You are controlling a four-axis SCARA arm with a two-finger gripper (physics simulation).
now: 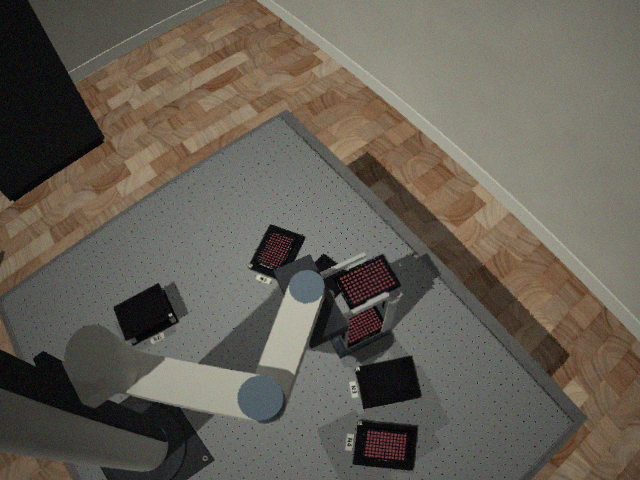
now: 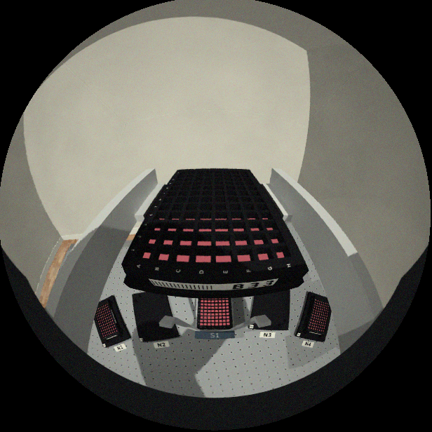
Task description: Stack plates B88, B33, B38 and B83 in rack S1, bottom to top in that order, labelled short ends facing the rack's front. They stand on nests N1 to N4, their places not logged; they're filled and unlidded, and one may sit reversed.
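Places are measured from the arm's base along level axes (x back, y right, z up), in millimetres.
Pixels of known places: gripper, fingertip midpoint: (image 1: 376, 275); arm's base, origin of the base link: (image 1: 146, 446).
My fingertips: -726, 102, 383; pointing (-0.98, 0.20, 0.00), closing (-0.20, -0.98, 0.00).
Observation:
Ahead of a thing's pixels: the offset from my fingertips to its top centre, as dx, dy, dz. "spot": to the spot under its first point. Level surfaces: height alone.
My gripper (image 1: 361, 282) (image 2: 213, 176) is shut on filled plate B33 @(+22, -5, -5) (image 1: 369, 279) (image 2: 215, 245), holding it level, high above rack S1 @(spot: +106, +16, -322) (image 1: 342, 348) (image 2: 214, 335). B33's labelled short end faces the same side as the rack's S1 label. Inside the rack lies a filled plate @(+24, -4, -304) (image 1: 363, 326) (image 2: 215, 313); its label is not readable. Filled plates also stand on N1, plate @(+66, -362, -344) (image 1: 278, 249) (image 2: 106, 320), and on N4, plate @(+182, +298, -344) (image 1: 385, 445) (image 2: 317, 315); their labels are not readable. Nest N2 @(+24, -190, -348) (image 1: 324, 262) (image 2: 154, 316) and nest N3 @(+62, +165, -348) (image 1: 388, 382) (image 2: 270, 314) show bare black tops.
A separate black block @(+512, -429, -300) (image 1: 146, 312) with a small tag stands at the left of the perforated table @(dz -370) (image 1: 206, 248). The rack's upright posts flank its plate. N2 and N3 lie on either side of the rack, with N1 and N4 farther out.

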